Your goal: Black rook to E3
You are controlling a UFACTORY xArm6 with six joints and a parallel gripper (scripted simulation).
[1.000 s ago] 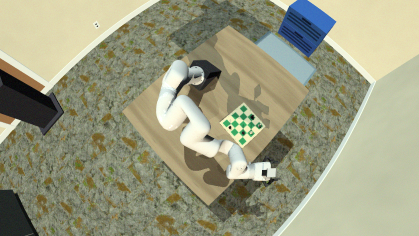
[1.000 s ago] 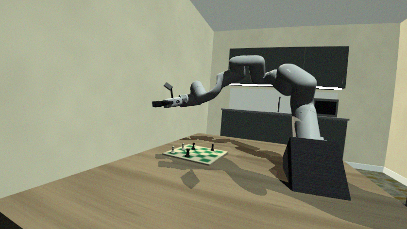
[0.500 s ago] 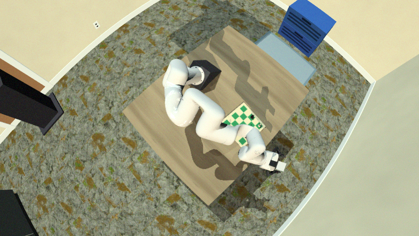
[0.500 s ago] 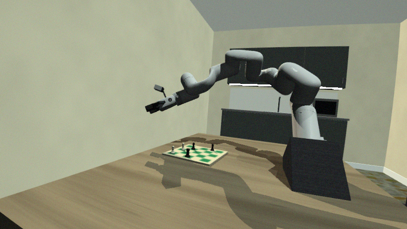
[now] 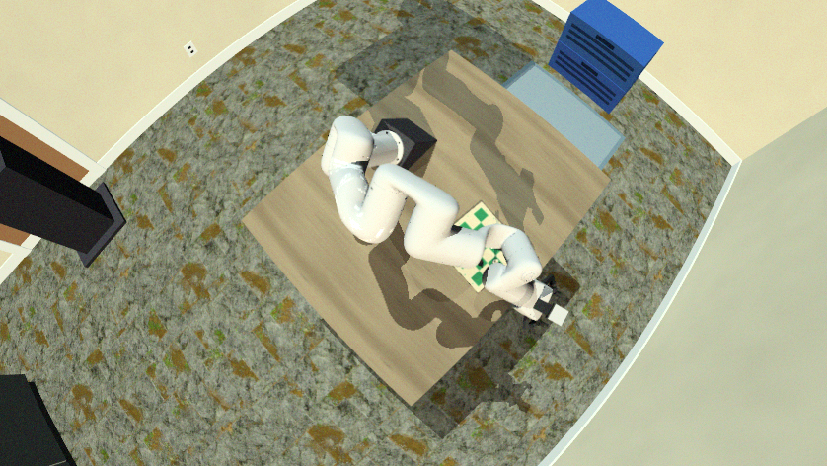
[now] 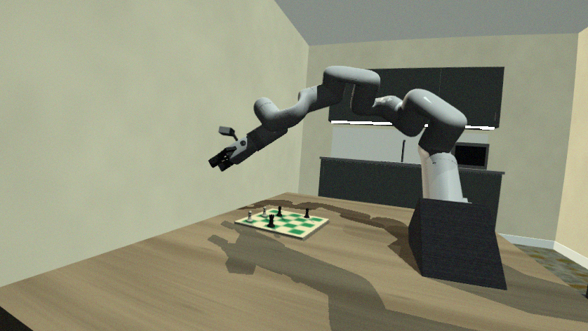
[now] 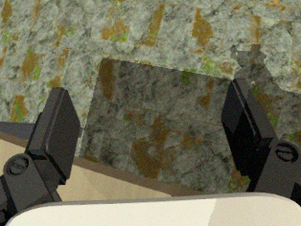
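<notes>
Now: the black rook 28 cm behind my hand, 13 cm to the left of it and 13 cm below it. From my hand the other things lie so: cream chessboard (29 cm behind, 5 cm to the left, 15 cm below).
</notes>
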